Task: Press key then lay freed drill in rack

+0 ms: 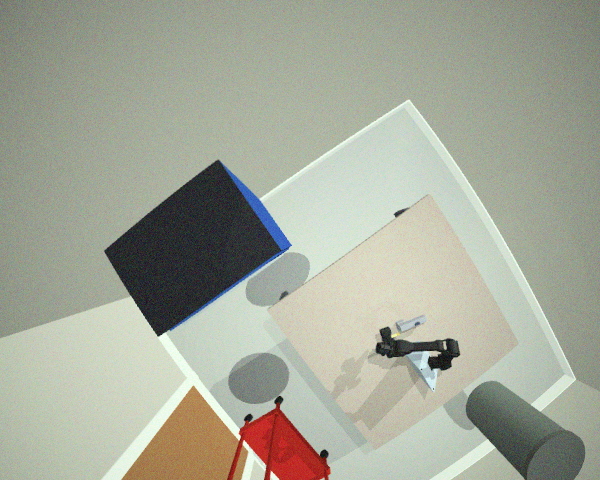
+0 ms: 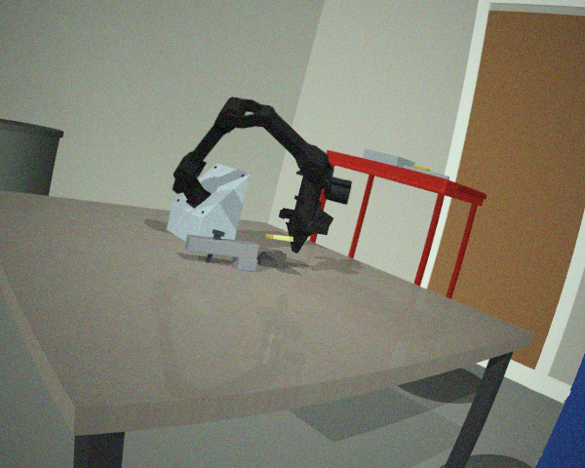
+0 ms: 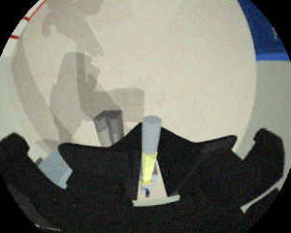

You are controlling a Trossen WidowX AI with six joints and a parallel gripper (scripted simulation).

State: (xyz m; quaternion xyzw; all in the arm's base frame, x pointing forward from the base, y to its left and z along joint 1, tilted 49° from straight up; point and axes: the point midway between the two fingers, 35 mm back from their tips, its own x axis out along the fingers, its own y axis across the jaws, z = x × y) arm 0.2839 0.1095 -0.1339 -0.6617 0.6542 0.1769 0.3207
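Now: gripper tip 10 mm past the drill, 40 mm to the left of it and 30 mm below it. Round my gripper tip: light grey block (30 mm behind, 200 mm to the right, 20 mm below); then dark key (30 mm behind, 220 mm to the right, 10 mm below); then grey slotted rack (70 mm behind, 20 mm to the right, 40 mm below).
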